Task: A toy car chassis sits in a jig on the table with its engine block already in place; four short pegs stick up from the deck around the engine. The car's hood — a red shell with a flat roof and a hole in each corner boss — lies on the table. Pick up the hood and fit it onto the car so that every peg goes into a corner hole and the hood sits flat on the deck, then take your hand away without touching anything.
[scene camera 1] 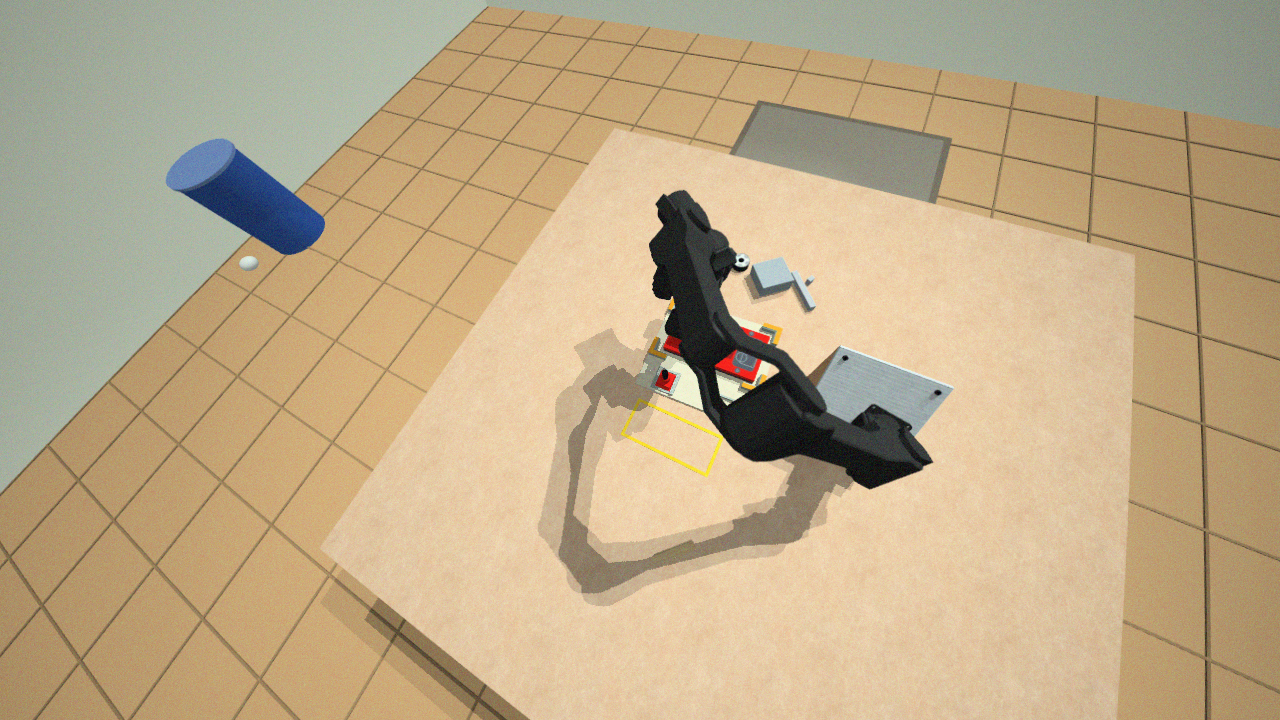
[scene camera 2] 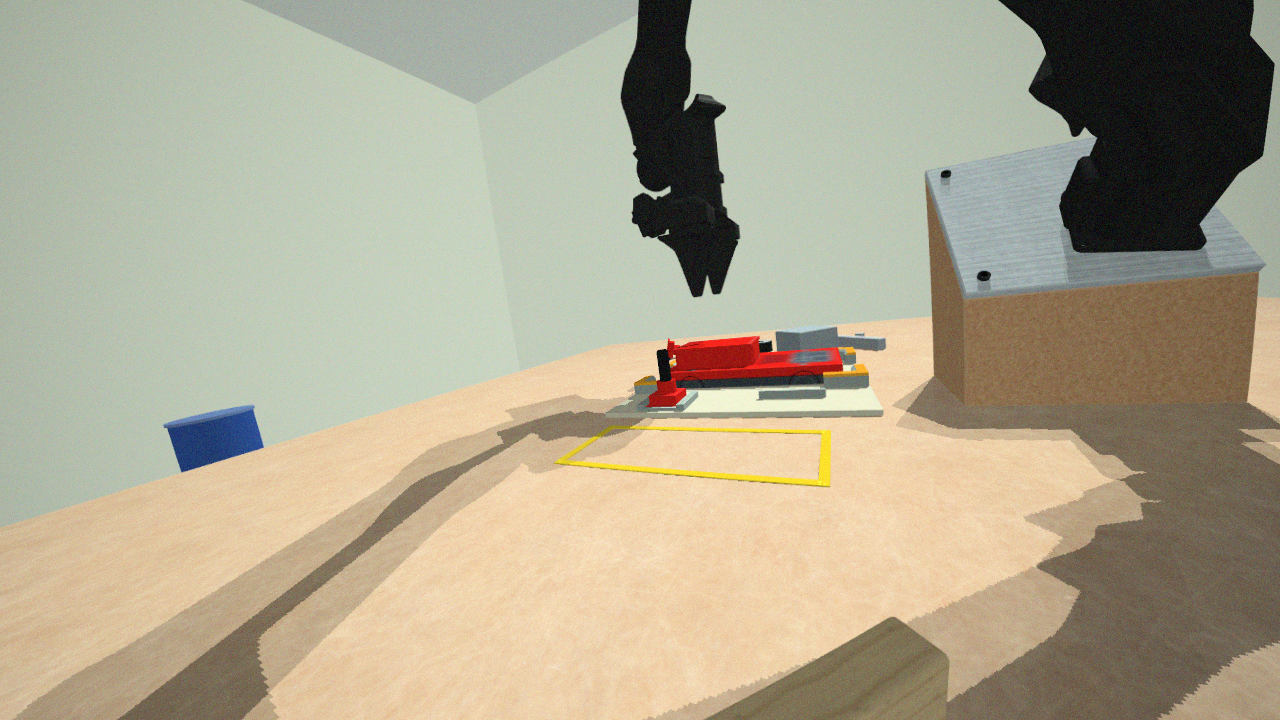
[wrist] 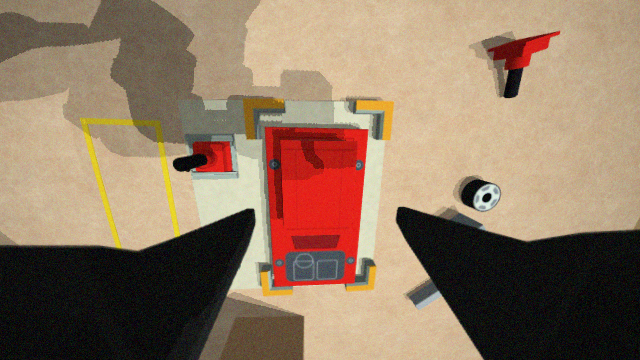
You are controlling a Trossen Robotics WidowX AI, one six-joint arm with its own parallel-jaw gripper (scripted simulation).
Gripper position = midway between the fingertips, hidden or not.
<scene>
My gripper (scene camera 2: 708, 295) is open, with nothing in its grasp. I also see a red hood (scene camera 2: 743, 351) and a wheel (wrist: 481, 195).
The red hood also shows in the wrist view (wrist: 318, 176). My gripper also shows in scene camera 1 (scene camera 1: 698, 314) and in the wrist view (wrist: 327, 214).
</scene>
